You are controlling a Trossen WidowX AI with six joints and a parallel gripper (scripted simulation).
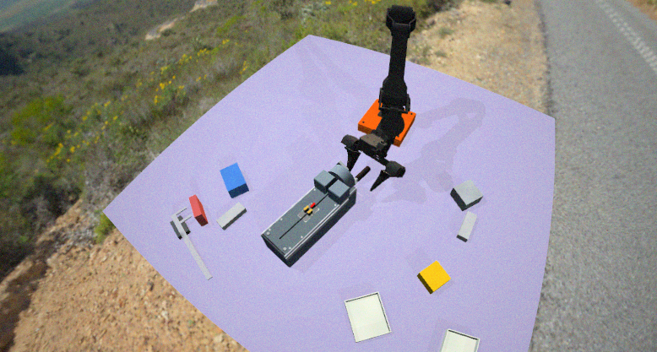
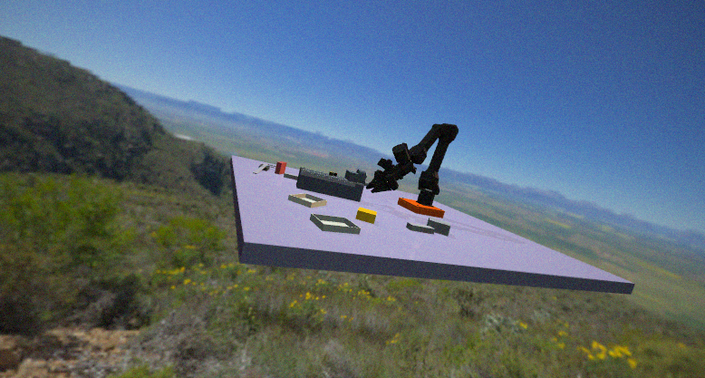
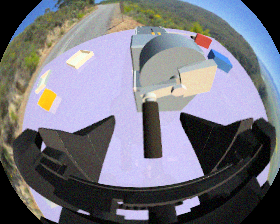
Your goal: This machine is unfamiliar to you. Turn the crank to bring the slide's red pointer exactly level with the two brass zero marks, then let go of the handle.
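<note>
My gripper tip is now 20 mm past the dark crank handle and 20 mm below it. Round my gripper tip: red pointer: 140 mm ahead, 50 mm to the right, 30 mm above; then yellow block: 130 mm ahead, 300 mm to the left, 40 mm below; then grey cube: 150 mm behind, 290 mm to the left, 40 mm below.
</note>
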